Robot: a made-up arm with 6 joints.
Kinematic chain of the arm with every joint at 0, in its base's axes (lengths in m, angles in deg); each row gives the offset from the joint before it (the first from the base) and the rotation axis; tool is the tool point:
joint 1: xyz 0 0 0.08 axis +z
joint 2: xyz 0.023 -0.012 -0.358 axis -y
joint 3: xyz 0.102 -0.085 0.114 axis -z
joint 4: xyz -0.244 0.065 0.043 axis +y
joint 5: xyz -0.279 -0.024 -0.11 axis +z
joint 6: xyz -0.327 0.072 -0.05 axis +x
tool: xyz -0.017 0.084 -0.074
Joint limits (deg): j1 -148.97..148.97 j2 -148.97..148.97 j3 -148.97..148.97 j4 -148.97..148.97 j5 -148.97..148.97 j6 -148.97..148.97
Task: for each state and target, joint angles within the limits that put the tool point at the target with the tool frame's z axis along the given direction. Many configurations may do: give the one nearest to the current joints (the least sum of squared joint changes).
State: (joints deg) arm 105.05 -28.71 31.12 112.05 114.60 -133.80
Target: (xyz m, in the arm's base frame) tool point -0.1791 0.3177 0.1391 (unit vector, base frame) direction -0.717 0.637 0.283
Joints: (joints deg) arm 148.97 -61.21 50.69 143.29 86.54 -127.75
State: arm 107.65 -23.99 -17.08 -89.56 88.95 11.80
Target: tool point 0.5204 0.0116 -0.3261 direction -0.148 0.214 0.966
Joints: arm 120.89 -57.87 -5.23 -61.57 103.73 19.44
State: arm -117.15 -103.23 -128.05 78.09 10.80 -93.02
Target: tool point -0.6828 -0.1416 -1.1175 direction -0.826 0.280 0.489
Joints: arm -116.85 -92.09 -148.97 46.95 5.31 -86.82
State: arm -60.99 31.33 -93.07 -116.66 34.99 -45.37
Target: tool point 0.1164 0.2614 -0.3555 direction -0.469 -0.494 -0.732
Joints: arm -69.19 26.73 -115.28 -146.74 -1.68 -18.77
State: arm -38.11 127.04 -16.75 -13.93 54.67 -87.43
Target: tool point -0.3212 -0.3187 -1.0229 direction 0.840 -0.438 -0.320
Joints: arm -70.83 126.38 -15.70 30.80 14.82 -123.54
